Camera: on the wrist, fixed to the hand. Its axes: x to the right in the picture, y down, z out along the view.
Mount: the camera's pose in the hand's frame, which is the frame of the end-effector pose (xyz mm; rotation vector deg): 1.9 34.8 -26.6 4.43 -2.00 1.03
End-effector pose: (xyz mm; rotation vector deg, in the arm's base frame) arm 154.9 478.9 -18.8 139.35 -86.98 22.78
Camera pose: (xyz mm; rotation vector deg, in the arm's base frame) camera 121.7 471.7 8.9 143.14 -89.83 24.47
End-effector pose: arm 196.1 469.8 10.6 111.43 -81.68 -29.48
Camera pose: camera 190.4 469.0 54.1 114.05 -86.16 -28.30
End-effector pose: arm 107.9 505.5 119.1 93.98 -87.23 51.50
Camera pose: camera 72.7 525.8 135.6 97.85 -88.55 54.66
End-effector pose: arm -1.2 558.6 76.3 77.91 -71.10 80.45
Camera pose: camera -40.7 577.6 75.9 82.18 -70.78 83.64
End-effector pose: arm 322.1 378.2 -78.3 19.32 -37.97 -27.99
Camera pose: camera 352.0 410.1 -81.5 22.69 -41.21 -25.97
